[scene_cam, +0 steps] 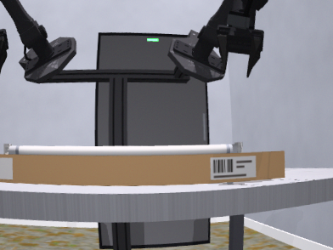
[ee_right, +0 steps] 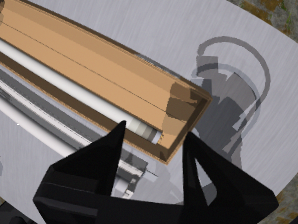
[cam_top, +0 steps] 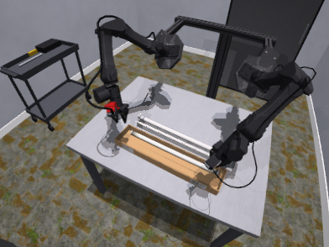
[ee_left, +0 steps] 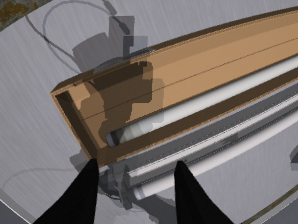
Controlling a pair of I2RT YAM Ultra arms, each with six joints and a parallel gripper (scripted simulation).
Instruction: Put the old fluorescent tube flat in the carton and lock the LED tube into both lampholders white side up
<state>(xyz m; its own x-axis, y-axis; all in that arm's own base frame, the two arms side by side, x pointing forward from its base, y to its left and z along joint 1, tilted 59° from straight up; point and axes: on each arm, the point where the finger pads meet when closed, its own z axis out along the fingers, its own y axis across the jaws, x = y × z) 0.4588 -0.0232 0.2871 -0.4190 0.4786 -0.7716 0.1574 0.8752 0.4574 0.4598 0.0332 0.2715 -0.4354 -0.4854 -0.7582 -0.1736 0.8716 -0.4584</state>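
My right gripper is now 19 cm past the LED tube, 28 cm to the right of it and 15 cm above it. The rest, counted from my right hand: light fixture: 19 cm behind, 28 cm to the left, 16 cm below; carton: 4 cm behind, 27 cm to the left, 18 cm below; old fluorescent tube: 9 cm behind, 27 cm to the left, 19 cm below.
Now: the LED tube 23 cm to the right of my left hand, 20 cm behind it and 15 cm below it. Round my left hand: light fixture (23 cm to the right, 20 cm behind, 16 cm below); then carton (25 cm to the right, 19 cm below, 5 cm behind); then old fluorescent tube (24 cm to the right, 20 cm below, 10 cm behind).
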